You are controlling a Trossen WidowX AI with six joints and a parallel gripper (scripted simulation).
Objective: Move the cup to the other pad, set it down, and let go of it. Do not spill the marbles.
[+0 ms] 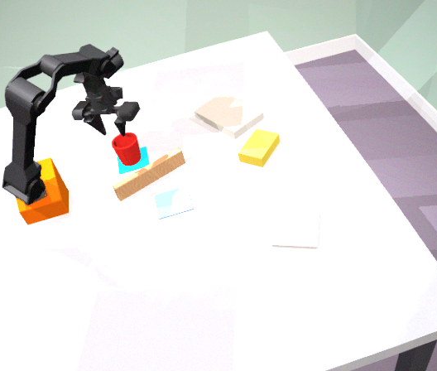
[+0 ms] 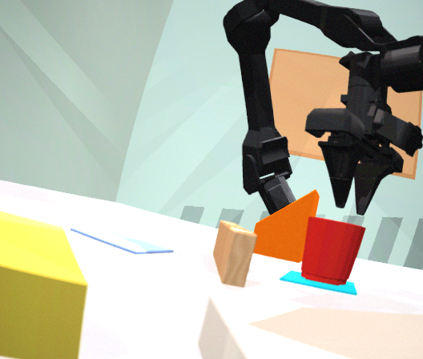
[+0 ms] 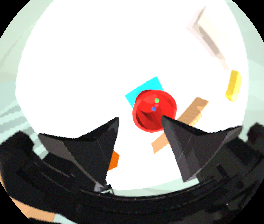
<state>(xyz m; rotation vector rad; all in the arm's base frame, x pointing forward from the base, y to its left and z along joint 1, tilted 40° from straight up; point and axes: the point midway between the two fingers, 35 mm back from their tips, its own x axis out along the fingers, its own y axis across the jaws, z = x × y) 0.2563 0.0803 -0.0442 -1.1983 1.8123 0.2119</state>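
My gripper tip is 5 cm above the red cup, 2 cm to the left of it and 2 cm short of it. The rest, counted from my gripper tip: cyan pad (10 cm below, 2 cm to the right, 2 cm ahead); blue marble (7 cm below, 4 cm to the right, 2 cm ahead); wooden bar (13 cm to the right, 8 cm below, 5 cm ahead).
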